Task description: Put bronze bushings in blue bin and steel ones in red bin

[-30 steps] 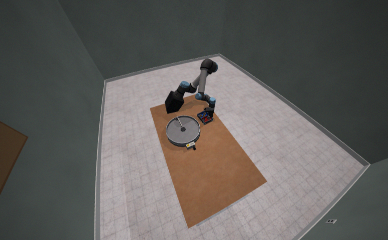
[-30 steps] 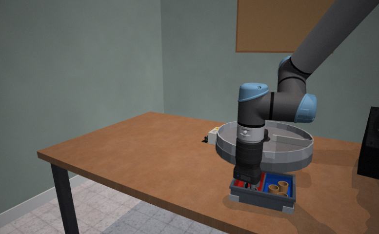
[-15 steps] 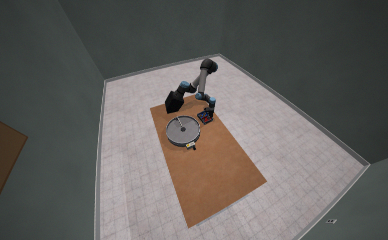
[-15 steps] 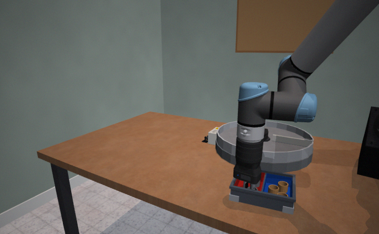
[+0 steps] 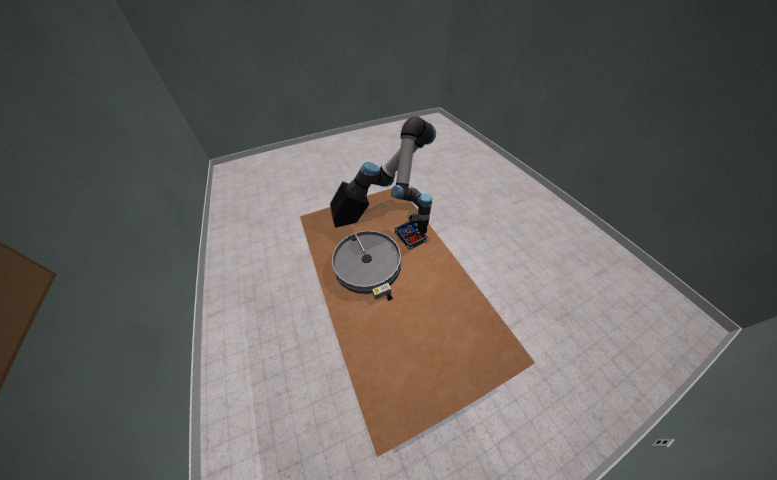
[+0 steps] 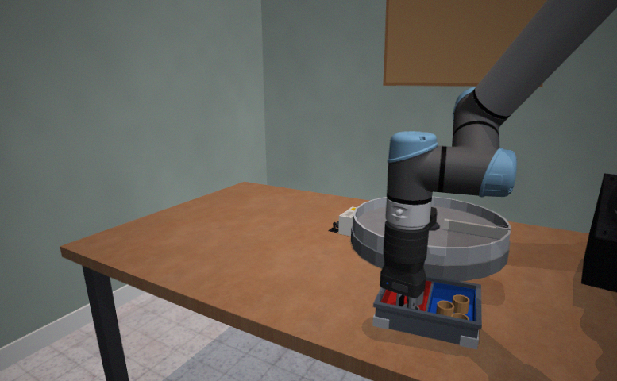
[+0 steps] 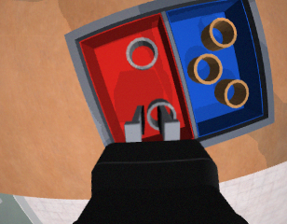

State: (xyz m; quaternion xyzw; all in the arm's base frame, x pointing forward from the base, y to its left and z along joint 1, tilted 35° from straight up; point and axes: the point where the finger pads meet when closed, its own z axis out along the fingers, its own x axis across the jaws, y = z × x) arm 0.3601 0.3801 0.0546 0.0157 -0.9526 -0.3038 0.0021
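My gripper is now 3 cm past the bin, 4 cm to the left of it and 1 cm above it. Also, from my hand: grey turntable 11 cm ahead, 38 cm to the right, 2 cm above.
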